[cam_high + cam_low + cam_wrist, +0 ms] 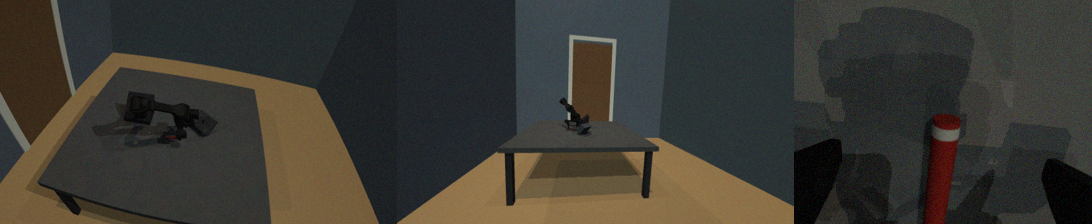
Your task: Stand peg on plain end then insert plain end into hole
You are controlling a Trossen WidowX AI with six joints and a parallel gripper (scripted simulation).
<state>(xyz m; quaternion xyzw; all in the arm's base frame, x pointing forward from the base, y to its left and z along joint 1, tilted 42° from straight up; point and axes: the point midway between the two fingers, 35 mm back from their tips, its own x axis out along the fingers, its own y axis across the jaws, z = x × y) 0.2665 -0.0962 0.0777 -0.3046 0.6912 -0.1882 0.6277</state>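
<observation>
Now: the red peg 3 cm below my gripper tip and 1 cm behind it. From my gripper tip the other things lie so: panel (16 cm ahead, 11 cm to the left, 3 cm above).
</observation>
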